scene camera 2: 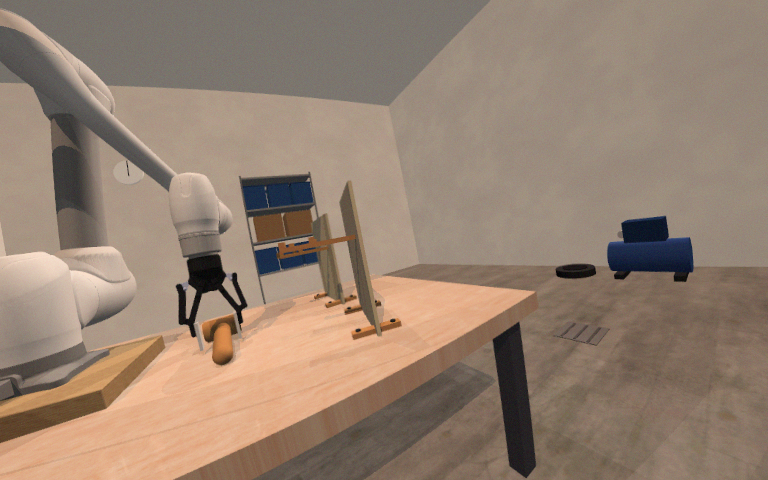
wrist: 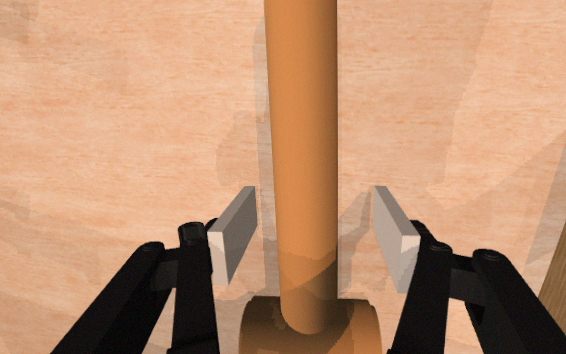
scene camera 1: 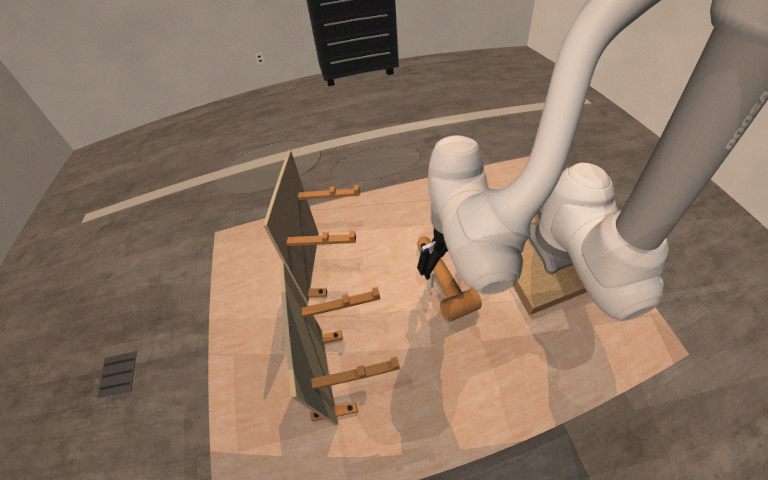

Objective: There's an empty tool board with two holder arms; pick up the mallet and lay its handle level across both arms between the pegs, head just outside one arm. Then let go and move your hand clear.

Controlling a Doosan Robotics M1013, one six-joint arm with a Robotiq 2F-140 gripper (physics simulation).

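Note:
The orange-brown mallet (scene camera 1: 460, 304) (scene camera 2: 223, 345) (wrist: 306, 150) lies on the table, its head toward the near side in the scene camera 1 view. My gripper (scene camera 2: 218, 332) (wrist: 313, 206) is open and low over the mallet, one pad on each side of the handle close to the head, with gaps on both sides. In the scene camera 1 view the arm hides part of it. Two upright boards stand to the left there, a farther board (scene camera 1: 291, 220) (scene camera 2: 361, 254) and a nearer board (scene camera 1: 308, 350) (scene camera 2: 327, 257). Each has two holder arms with raised pegs, and no tool lies on them.
The wooden table (scene camera 1: 243, 396) (scene camera 2: 453, 300) carries the boards on small feet. The robot base stands on a thick wooden block (scene camera 1: 546, 297) (scene camera 2: 121, 373) beside the mallet. A black drawer cabinet (scene camera 1: 359, 33), a shelf unit (scene camera 2: 247, 226) and a blue compressor (scene camera 2: 651, 254) stand away from the table.

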